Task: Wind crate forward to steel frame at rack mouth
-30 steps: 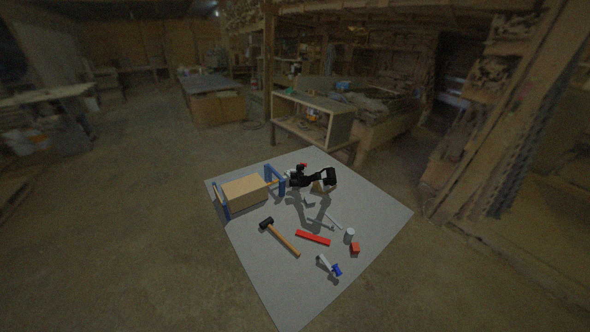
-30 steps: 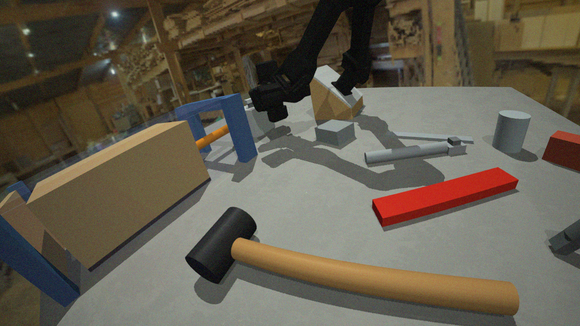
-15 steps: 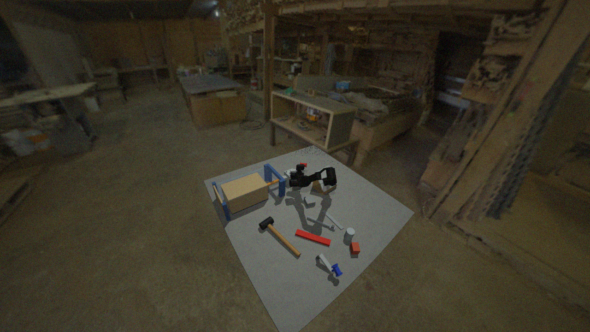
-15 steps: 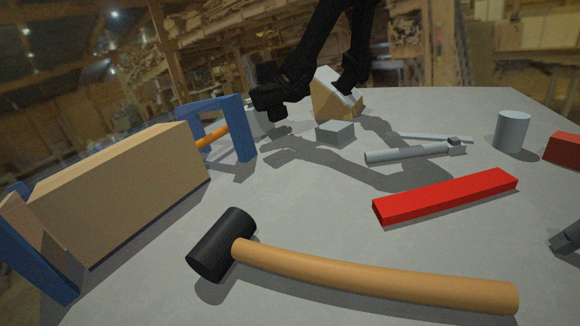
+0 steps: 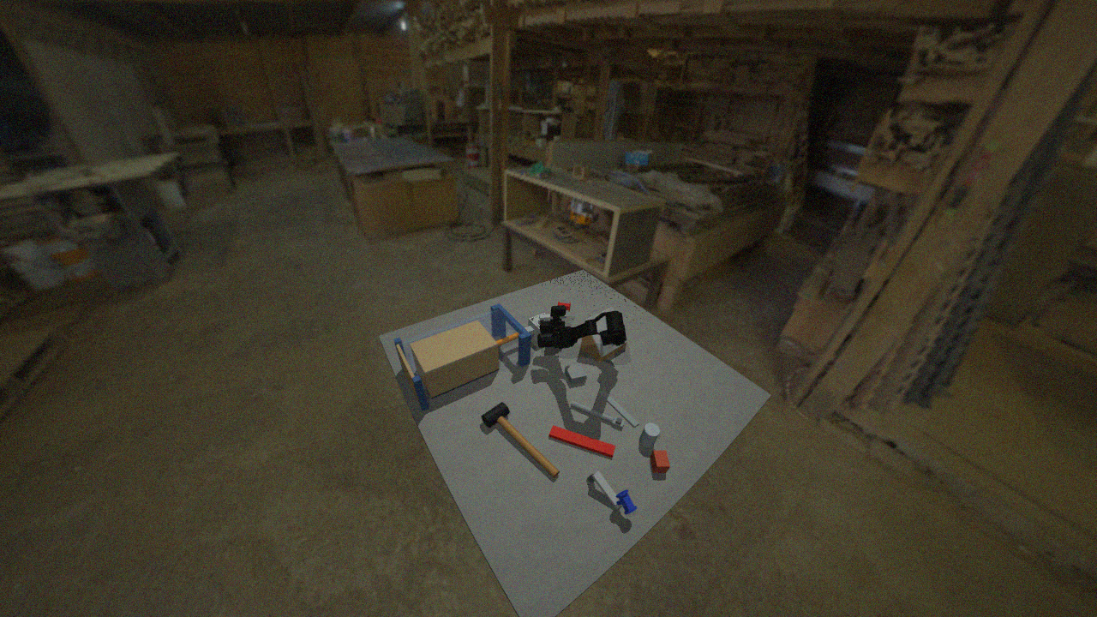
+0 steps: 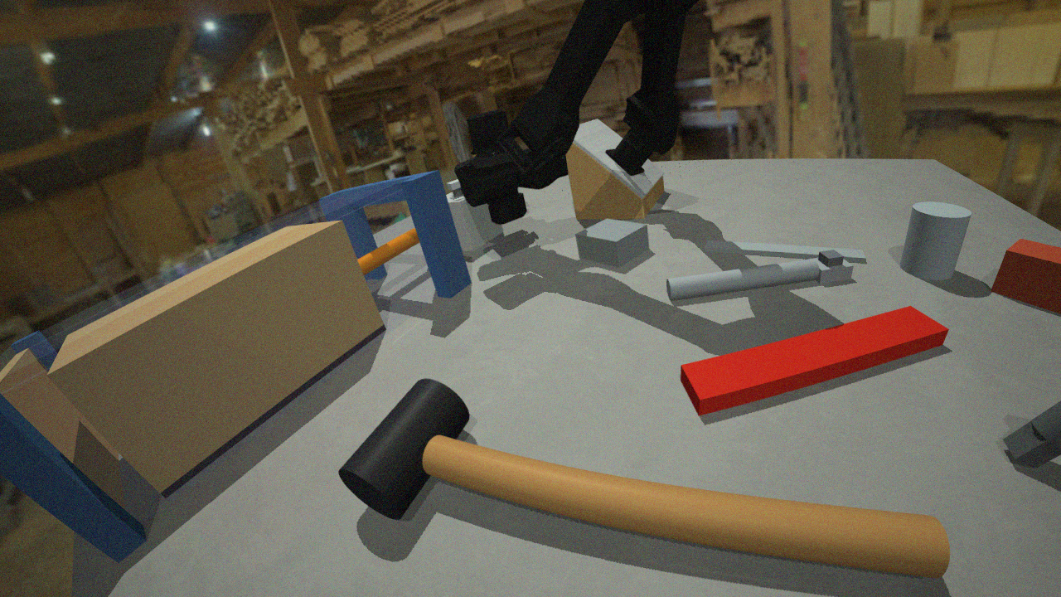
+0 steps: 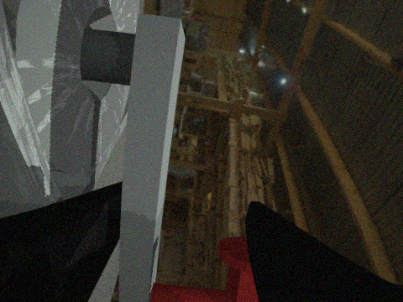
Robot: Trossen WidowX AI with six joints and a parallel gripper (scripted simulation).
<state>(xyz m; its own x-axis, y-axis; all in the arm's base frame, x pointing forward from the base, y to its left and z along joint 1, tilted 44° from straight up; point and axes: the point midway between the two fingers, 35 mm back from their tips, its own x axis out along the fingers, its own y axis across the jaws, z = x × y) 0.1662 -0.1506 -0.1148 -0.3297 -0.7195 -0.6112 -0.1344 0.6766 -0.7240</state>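
The winch handle with red knob lies 10 mm to the left of my gripper tip, 10 mm below it and 10 mm behind it. Round my gripper tip: grey block 290 mm to the left, 110 mm below, 60 mm ahead; then winch 100 mm below, 30 mm ahead, 20 mm to the right; then flat grey strip 500 mm to the left, 130 mm below, 10 mm ahead.
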